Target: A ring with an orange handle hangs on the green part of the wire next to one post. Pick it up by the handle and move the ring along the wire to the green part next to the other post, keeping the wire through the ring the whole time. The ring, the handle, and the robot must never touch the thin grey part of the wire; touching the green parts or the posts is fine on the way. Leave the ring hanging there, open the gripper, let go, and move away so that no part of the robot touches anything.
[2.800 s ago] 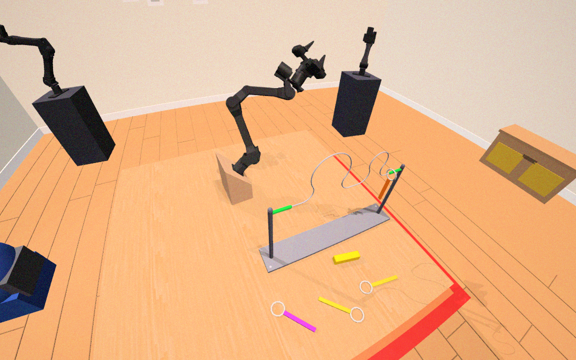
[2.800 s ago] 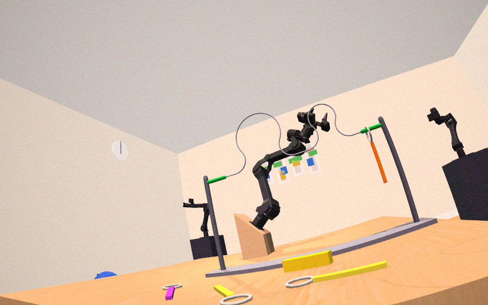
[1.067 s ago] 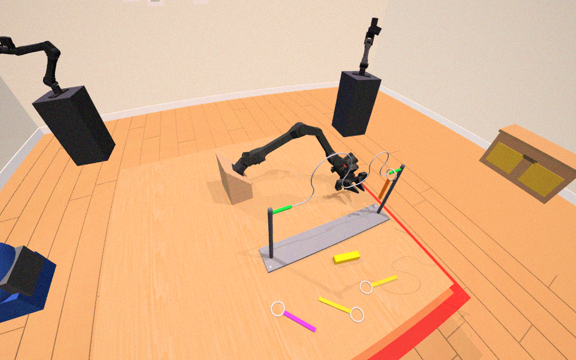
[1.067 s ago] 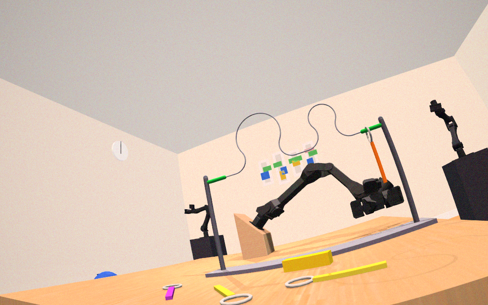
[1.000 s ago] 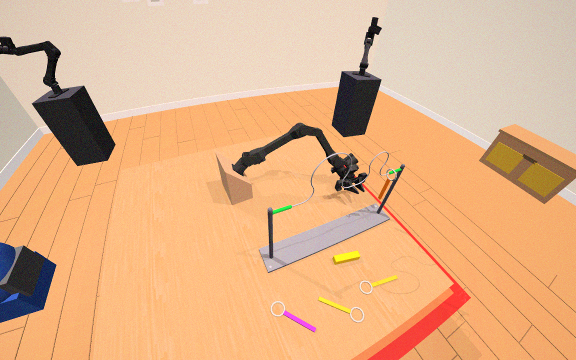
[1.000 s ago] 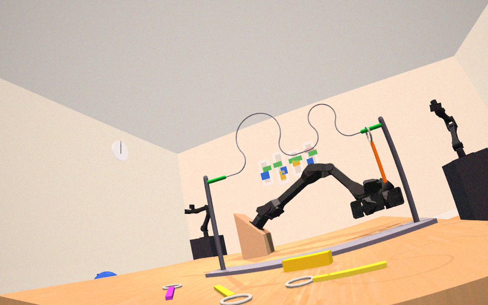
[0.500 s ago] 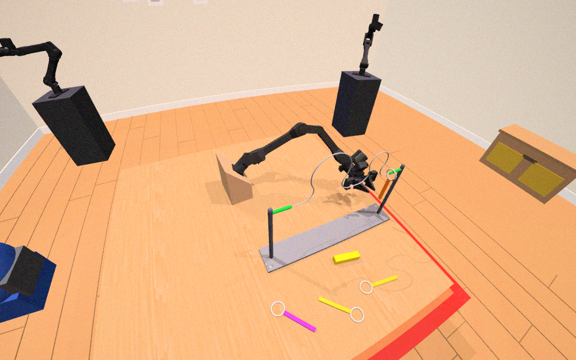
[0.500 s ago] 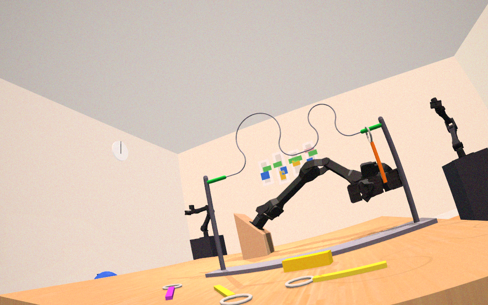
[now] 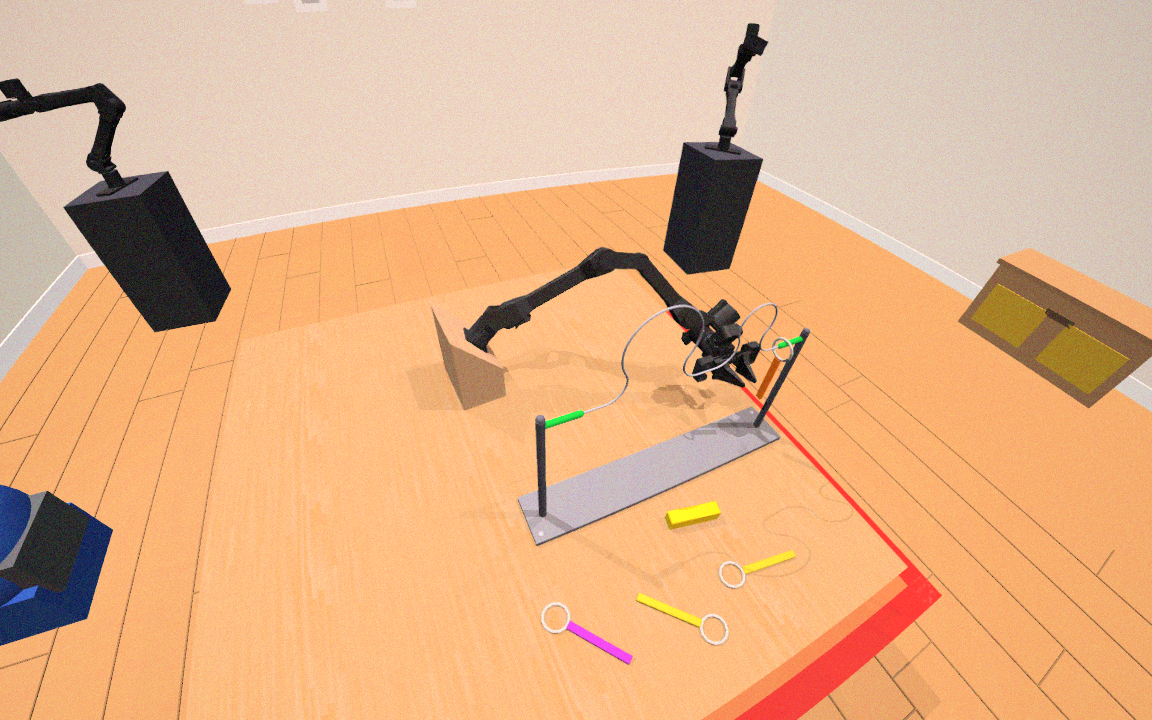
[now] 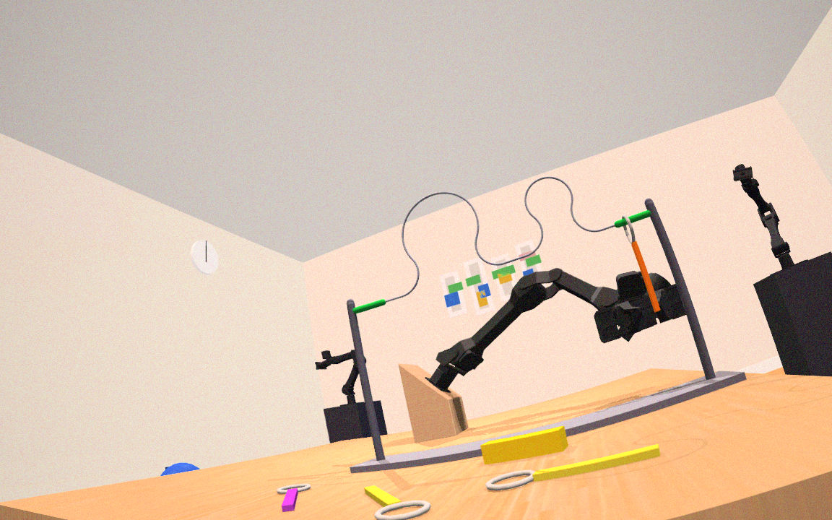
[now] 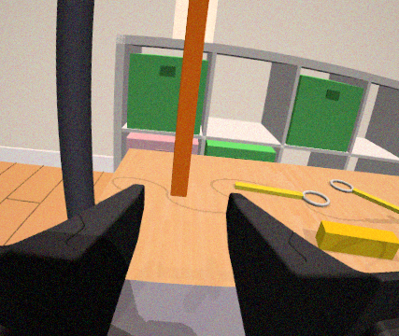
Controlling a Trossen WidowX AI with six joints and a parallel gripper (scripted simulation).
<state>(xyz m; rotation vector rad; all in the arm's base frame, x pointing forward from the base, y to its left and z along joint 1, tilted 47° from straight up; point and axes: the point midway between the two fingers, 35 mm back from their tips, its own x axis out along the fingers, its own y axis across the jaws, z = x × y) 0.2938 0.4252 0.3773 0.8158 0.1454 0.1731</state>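
The orange-handled ring lies 30 mm ahead of my gripper tip, 10 mm to the left of it and 90 mm above it. Also, from my gripper tip: yellow block: 190 mm ahead, 220 mm to the right, 140 mm below; then magenta-handled ring: 310 mm ahead, 520 mm to the right, 150 mm below; then yellow-handled ring: 320 mm ahead, 160 mm to the right, 150 mm below.
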